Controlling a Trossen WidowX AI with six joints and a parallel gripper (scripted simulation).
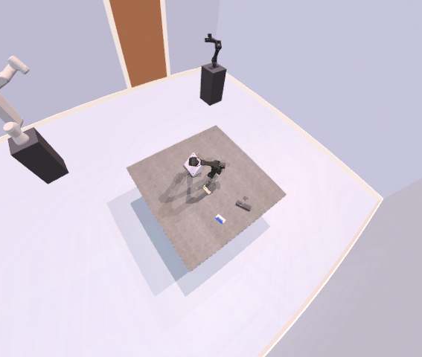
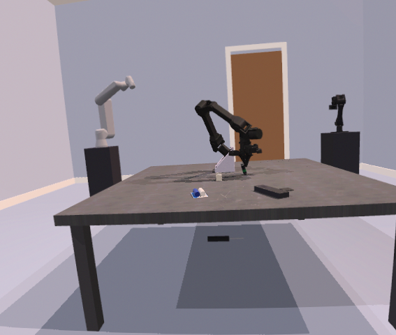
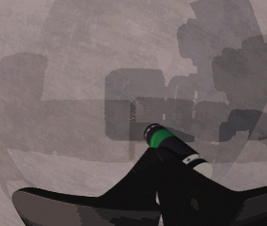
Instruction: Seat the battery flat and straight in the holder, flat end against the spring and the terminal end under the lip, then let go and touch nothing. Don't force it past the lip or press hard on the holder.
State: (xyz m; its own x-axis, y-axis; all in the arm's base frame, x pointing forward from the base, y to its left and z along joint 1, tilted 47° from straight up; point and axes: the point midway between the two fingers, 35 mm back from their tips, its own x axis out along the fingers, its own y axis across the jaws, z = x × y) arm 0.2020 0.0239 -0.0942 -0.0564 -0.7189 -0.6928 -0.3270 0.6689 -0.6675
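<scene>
The battery lies 10 mm to the right of my gripper tip and 10 mm below it. Round my gripper tip: flat black block: 460 mm ahead, 30 mm below, 20 mm to the left.
</scene>
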